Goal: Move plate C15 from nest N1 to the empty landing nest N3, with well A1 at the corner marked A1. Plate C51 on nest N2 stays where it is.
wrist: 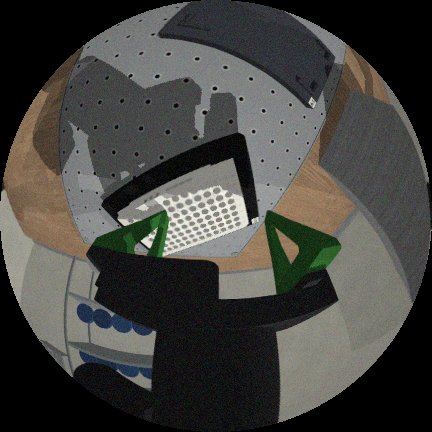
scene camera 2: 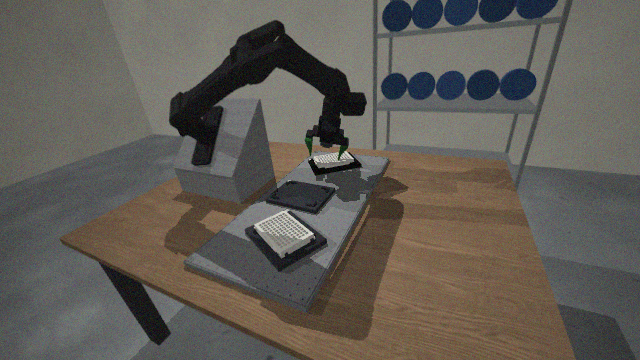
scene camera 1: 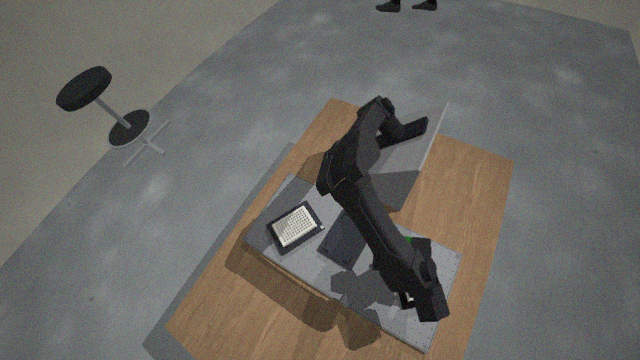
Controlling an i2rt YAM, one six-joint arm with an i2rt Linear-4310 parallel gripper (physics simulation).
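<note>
A white well plate [scene camera 2: 327,159] [wrist: 205,205] sits in a black nest [scene camera 2: 322,170] [wrist: 175,167] at the far end of the perforated board in scene view 2. My gripper [scene camera 2: 325,156] [wrist: 216,215] is open, with its green fingertips above this plate; the arm mostly hides them in scene view 1. A second white well plate [scene camera 1: 295,226] [scene camera 2: 283,232] sits in a dark nest [scene camera 1: 283,250] [scene camera 2: 317,242] at the other end. The empty dark nest [scene camera 1: 342,245] [scene camera 2: 300,196] [wrist: 255,42] lies between them. Plate names, nest numbers and the A1 mark are not legible.
The perforated board [scene camera 1: 447,255] [scene camera 2: 225,260] [wrist: 270,110] lies on a wooden table [scene camera 1: 465,175] [scene camera 2: 450,250]. A grey wedge-shaped stand [scene camera 2: 250,160] carries the arm beside the board. A metal rack [scene camera 2: 450,106] stands behind the table. A black stool [scene camera 1: 84,88] stands on the floor.
</note>
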